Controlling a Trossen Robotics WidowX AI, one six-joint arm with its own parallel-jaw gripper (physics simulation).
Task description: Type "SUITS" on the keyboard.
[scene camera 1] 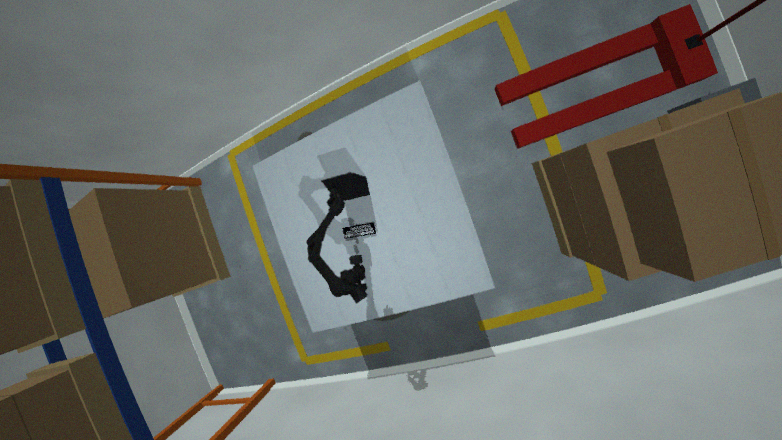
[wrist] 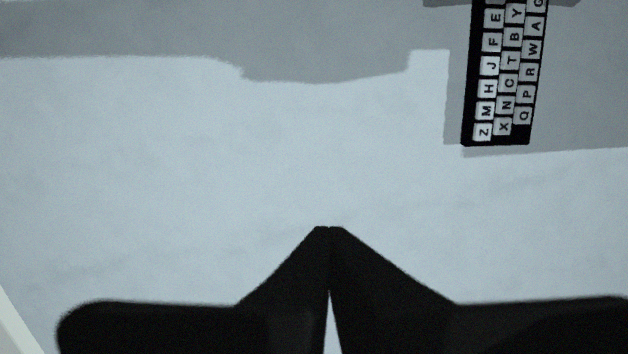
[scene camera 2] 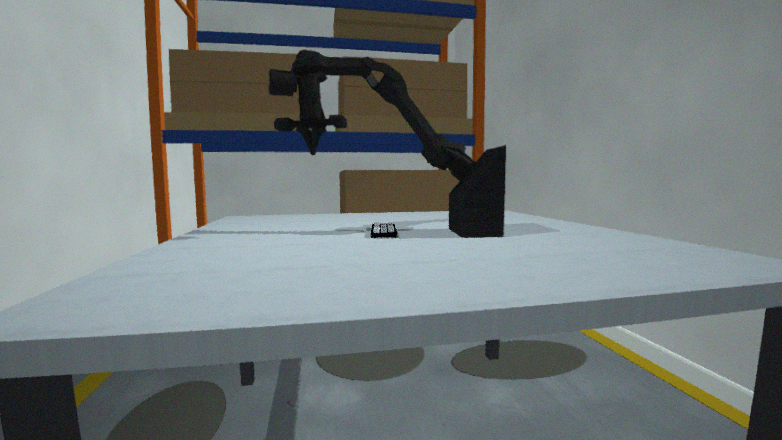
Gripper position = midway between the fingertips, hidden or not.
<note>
In view: my gripper [scene camera 2: 313,155] and a black keyboard [wrist: 505,52].
My gripper also shows in the wrist view [wrist: 327,239].
</note>
